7 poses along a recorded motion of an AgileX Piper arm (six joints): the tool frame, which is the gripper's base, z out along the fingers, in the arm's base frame.
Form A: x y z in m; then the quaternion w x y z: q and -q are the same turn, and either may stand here.
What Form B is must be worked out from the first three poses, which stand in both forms.
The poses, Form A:
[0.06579 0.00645 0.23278 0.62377 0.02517 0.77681 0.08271]
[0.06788 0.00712 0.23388 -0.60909 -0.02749 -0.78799 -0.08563]
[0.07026 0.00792 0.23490 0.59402 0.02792 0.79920 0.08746]
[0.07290 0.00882 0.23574 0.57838 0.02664 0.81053 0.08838]
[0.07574 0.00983 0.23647 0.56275 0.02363 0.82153 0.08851]
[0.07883 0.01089 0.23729 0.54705 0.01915 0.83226 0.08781]
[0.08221 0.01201 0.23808 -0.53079 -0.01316 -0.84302 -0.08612]
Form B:
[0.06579 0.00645 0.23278 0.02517 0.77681 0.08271 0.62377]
[0.06788 0.00712 0.23388 0.02749 0.78799 0.08563 0.60909]
[0.07026 0.00792 0.23490 0.02792 0.79920 0.08746 0.59402]
[0.07290 0.00882 0.23574 0.02664 0.81053 0.08838 0.57838]
[0.07574 0.00983 0.23647 0.02363 0.82153 0.08851 0.56275]
[0.07883 0.01089 0.23729 0.01915 0.83226 0.08781 0.54705]
[0.08221 0.01201 0.23808 0.01316 0.84302 0.08612 0.53079]

